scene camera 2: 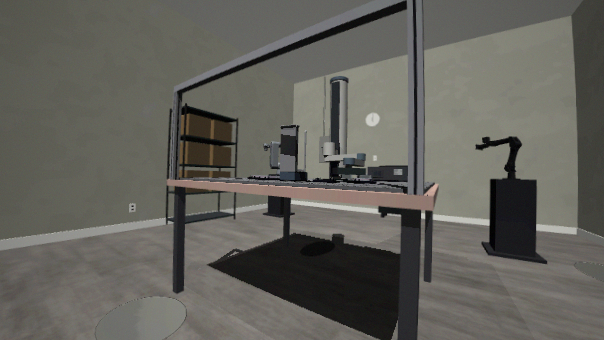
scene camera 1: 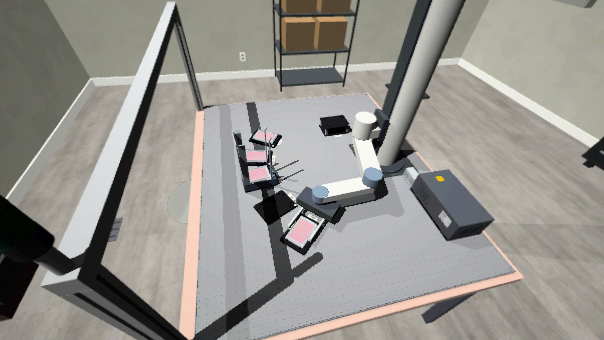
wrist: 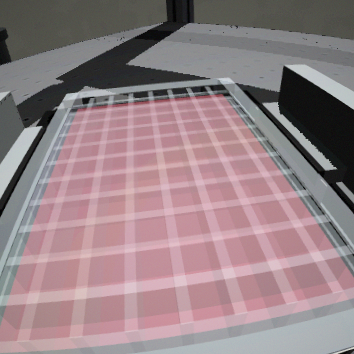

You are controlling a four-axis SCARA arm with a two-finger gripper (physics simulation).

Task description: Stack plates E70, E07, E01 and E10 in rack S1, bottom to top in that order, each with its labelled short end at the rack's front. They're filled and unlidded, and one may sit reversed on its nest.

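Places are measured from the arm's base along level axes (x ahead, y left, z up), in millimetres.
Pixels of known places: gripper, between the fingertips: (scene camera 2: 360,176) (scene camera 1: 298,233) (wrist: 152,100); arm's base, origin of its link: (scene camera 1: 381,159).
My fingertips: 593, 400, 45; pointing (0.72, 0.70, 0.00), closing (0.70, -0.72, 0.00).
Ahead of a thing's pixels: the offset from my fingertips to its top centre, as dx, dy, dz. "spot": to the spot under its first point.
A filled pink plate {-18, -18, -6} (scene camera 1: 301,231) (wrist: 150,215) lies on its black nest {spot: -4, +70, -21} (scene camera 1: 303,251) near the table's middle front. My gripper (scene camera 1: 306,226) (wrist: 152,100) is down over it, its fingers closed along both long sides. They appear to touch the plate; its label is not readable. Another pink plate {+135, -347, +37} (scene camera 1: 259,174) sits low at rack S1 {spot: +122, -302, -4} (scene camera 1: 260,185), whose upright wall (scene camera 2: 289,150) is also seen in scene camera 2. Two more pink plates, one {+117, -529, -6} (scene camera 1: 256,156) just behind it and one {spot: +73, -388, +225} (scene camera 1: 265,136) farther back, lie beyond. Their labels are too small to read.
An empty black nest {+70, -179, -10} (scene camera 1: 274,206) lies between the rack and the gripper. Thin rods (scene camera 1: 290,174) stick out near the rack. A black block {-403, -715, +38} (scene camera 1: 334,124) stands at the back, and a grey control box {spot: -665, +55, +83} (scene camera 1: 452,206) at the right. A frame (scene camera 1: 131,110) spans the table's left side.
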